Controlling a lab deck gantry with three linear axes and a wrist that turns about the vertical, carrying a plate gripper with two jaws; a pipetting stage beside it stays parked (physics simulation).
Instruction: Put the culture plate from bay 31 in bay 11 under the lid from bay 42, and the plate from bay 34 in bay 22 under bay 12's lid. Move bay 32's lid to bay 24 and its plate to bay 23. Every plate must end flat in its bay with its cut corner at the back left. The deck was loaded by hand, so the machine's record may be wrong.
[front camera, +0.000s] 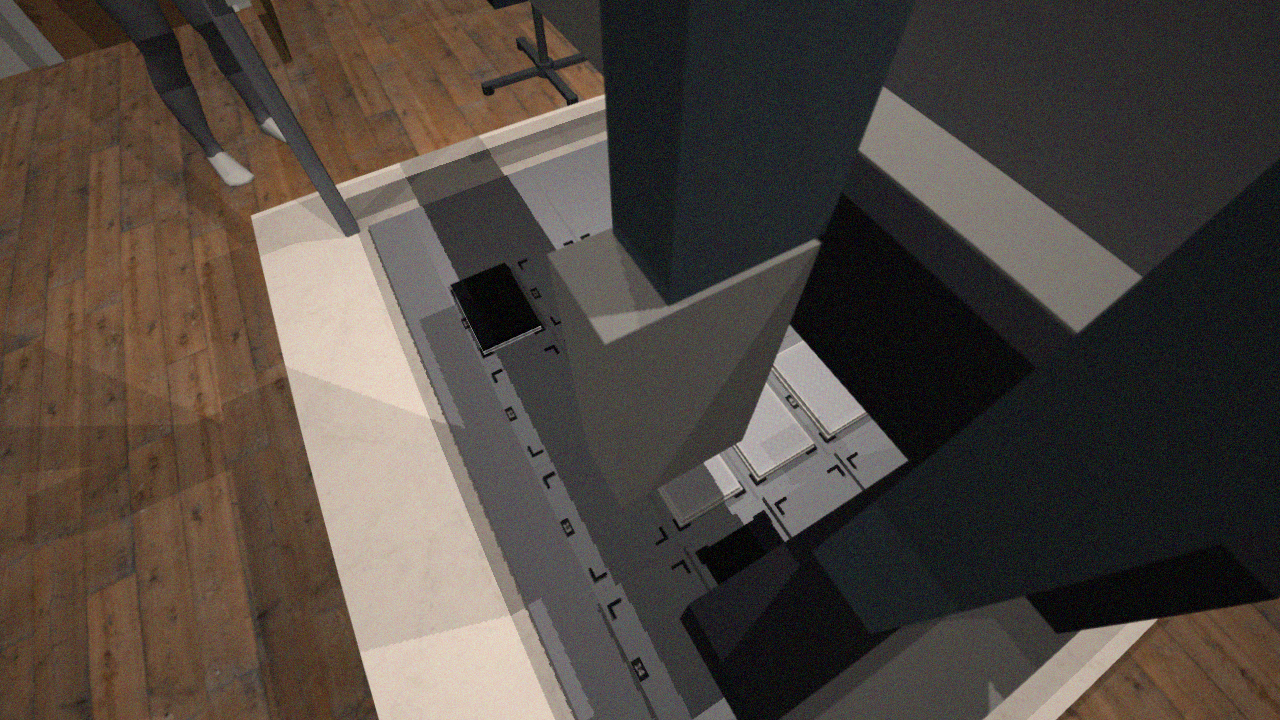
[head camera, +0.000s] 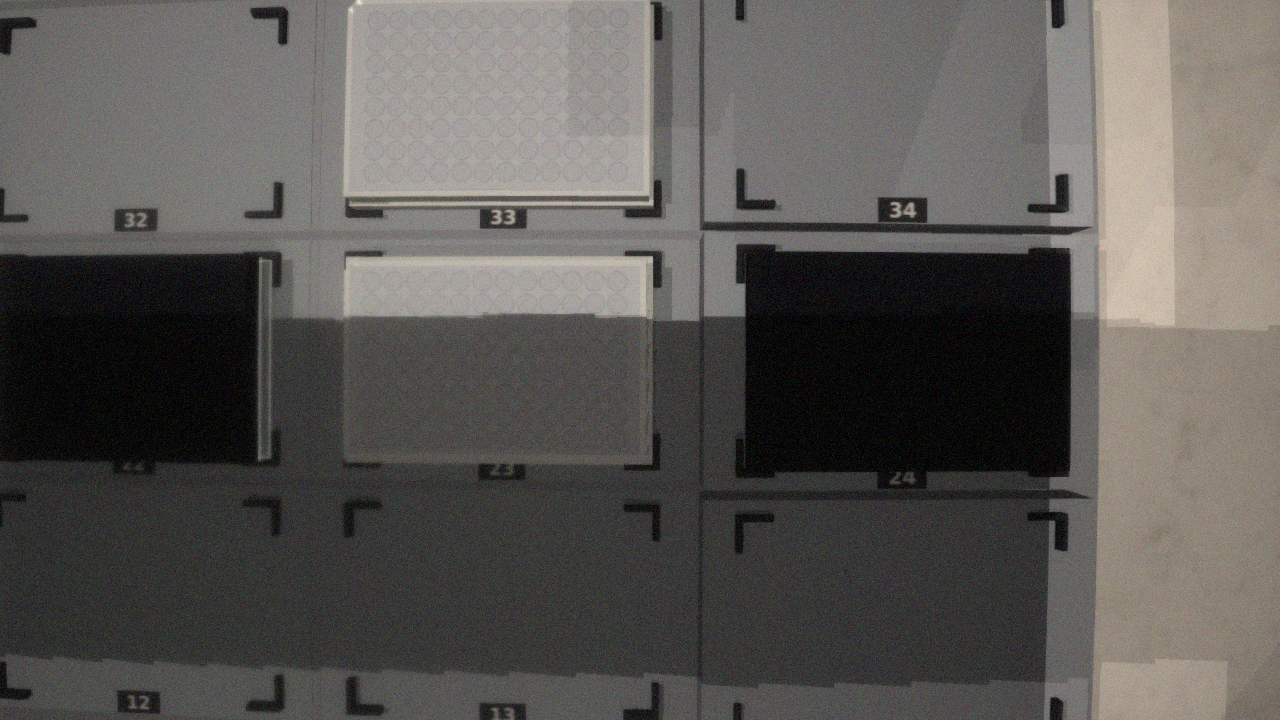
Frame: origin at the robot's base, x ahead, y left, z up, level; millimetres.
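Seen in the pictures: robot's base, origin of its link: (front camera: 453, 291).
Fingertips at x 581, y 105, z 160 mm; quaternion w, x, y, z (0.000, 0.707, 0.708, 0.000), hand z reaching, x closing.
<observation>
Pixels of each thing's top centre, then the offset from my fingertips to it. "pt": a spot on its surface instead.
- pale plate edge, a spot on its surface: (head camera: 264, 358) pt 289 mm back, 46 mm left, 154 mm down
- whitish culture plate, centre of its top: (head camera: 493, 359) (front camera: 682, 459) 189 mm back, 45 mm left, 145 mm down
- bay 33, a spot on its surface: (head camera: 496, 107) pt 189 mm back, 147 mm left, 145 mm down
- bay 43, a spot on its surface: (front camera: 821, 391) pt 178 mm back, 247 mm left, 145 mm down
- pale rim, a spot on its surface: (front camera: 326, 447) pt 432 mm back, 331 mm right, 170 mm down
A black lid (front camera: 496, 307) lies on a pale-edged plate in bay 11. In the head view a black lid (head camera: 129, 358) covers bay 22, with a pale plate edge (head camera: 264, 358) showing at its right; the parked stage hides it in the front view. A whitish culture plate (front camera: 702, 494) (head camera: 496, 385) lies flat in bay 23. A black lid (front camera: 738, 548) (head camera: 905, 362) lies in bay 24, partly hidden by the gripper body in front view. Bays 32 and 34 hold nothing in the head view. My gripper's black body hangs above the deck's right side; its jaws are hidden.
Whitish plates stand in bay 33 (front camera: 774, 443) (head camera: 496, 107) and bay 43 (front camera: 821, 391). The grey parked stage (front camera: 680, 385) blocks the middle of the front view. A pale rim (front camera: 326, 447) borders the deck. Bays 12 and 13 hold no plate.
</observation>
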